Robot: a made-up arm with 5 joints. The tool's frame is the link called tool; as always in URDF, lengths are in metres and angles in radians.
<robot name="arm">
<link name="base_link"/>
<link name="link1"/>
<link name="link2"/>
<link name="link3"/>
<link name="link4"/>
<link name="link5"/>
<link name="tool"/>
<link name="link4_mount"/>
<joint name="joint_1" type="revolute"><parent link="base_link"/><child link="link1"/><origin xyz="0 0 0.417" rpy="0 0 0"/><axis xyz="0 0 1"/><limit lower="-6.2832" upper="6.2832"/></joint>
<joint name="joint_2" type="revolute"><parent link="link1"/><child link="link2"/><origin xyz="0 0 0" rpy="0 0 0"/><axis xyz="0 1 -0.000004"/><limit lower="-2.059" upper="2.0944"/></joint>
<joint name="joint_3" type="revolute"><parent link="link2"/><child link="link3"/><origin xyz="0.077 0 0.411" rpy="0 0 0"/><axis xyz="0 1 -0.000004"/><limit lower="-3.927" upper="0.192"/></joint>
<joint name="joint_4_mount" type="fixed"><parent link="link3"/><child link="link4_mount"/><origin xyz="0.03 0 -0.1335" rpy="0 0 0"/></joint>
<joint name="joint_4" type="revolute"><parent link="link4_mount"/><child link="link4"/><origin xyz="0.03 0 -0.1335" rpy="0 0 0"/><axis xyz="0 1 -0.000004"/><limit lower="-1.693" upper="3.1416"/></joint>
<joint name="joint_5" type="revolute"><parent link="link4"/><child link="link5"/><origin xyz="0.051 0 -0.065" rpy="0 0 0"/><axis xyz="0 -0.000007 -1"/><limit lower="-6.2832" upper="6.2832"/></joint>
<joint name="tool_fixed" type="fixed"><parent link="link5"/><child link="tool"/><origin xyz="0 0 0" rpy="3.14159 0 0"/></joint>
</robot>
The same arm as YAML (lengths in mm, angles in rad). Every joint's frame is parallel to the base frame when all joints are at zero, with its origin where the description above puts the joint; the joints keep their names.
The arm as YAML. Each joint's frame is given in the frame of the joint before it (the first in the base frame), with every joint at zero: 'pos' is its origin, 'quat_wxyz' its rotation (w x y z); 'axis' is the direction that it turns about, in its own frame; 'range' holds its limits. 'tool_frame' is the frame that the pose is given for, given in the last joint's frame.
length_unit: mm
angle_unit: rad
joints:
  - joint: joint_1
    pos: [0.0, 0.0, 417.0]
    quat_wxyz: [1.0, 0.0, 0.0, 0.0]
    axis: [0.0, 0.0, 1.0]
    range: [-6.2832, 6.2832]
  - joint: joint_2
    pos: [0.0, 0.0, 0.0]
    quat_wxyz: [1.0, 0.0, 0.0, 0.0]
    axis: [0.0, 1.0, 0.0]
    range: [-2.059, 2.0944]
  - joint: joint_3
    pos: [77.0, 0.0, 411.0]
    quat_wxyz: [1.0, 0.0, 0.0, 0.0]
    axis: [0.0, 1.0, 0.0]
    range: [-3.927, 0.192]
  - joint: joint_4
    pos: [60.0, 0.0, -267.0]
    quat_wxyz: [1.0, 0.0, 0.0, 0.0]
    axis: [0.0, 1.0, 0.0]
    range: [-1.693, 3.1416]
  - joint: joint_5
    pos: [51.0, 0.0, -65.0]
    quat_wxyz: [1.0, 0.0, 0.0, 0.0]
    axis: [0.0, 0.0, -1.0]
    range: [-6.2832, 6.2832]
tool_frame:
  pos: [0.0, 0.0, 0.0]
  quat_wxyz: [0.000001, 1.000004, 0.0, 0.0]

